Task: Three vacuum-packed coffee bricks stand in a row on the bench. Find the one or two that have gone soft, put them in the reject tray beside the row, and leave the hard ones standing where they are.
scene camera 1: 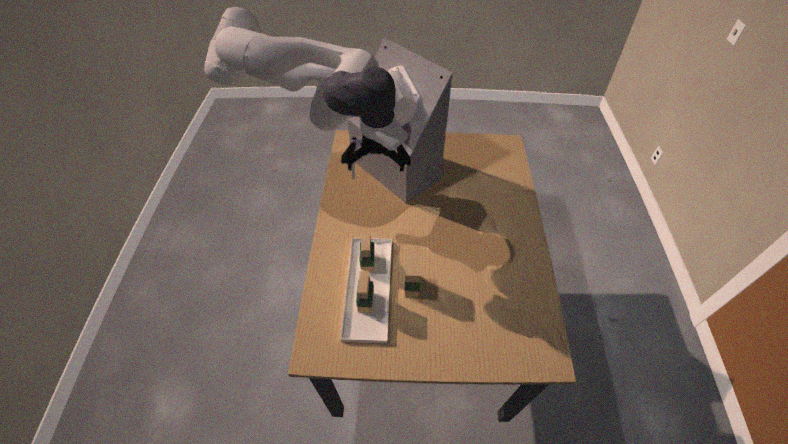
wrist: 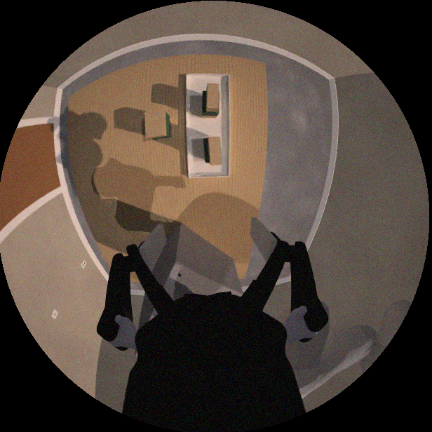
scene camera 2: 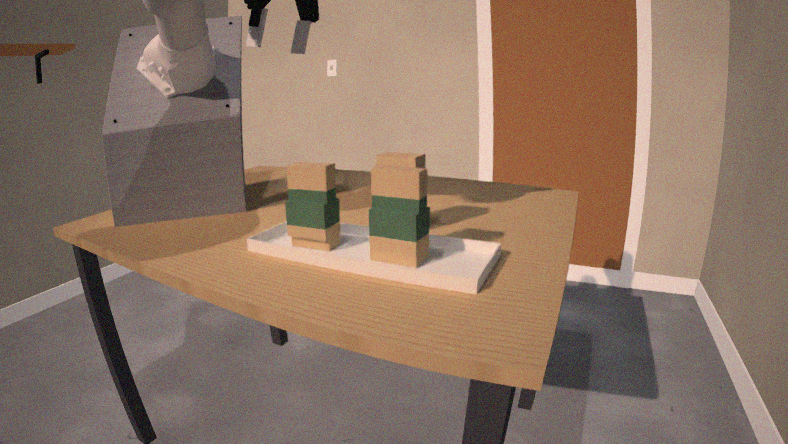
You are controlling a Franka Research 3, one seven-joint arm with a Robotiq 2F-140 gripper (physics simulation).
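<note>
The white reject tray lies on the bench. A tan coffee brick with a green band stands in the tray's end nearer the robot base. A second brick stands in the tray farther from the base, apart from the first. A third brick stands on the bench beside the tray; in scene camera 2 it is mostly hidden behind the second. My gripper is wide open and empty, high up near the base, away from the bricks.
The robot's grey pedestal stands at the bench's back end. The wooden bench carries long shadows of the arm and bricks. The tray lies near one long edge of the bench.
</note>
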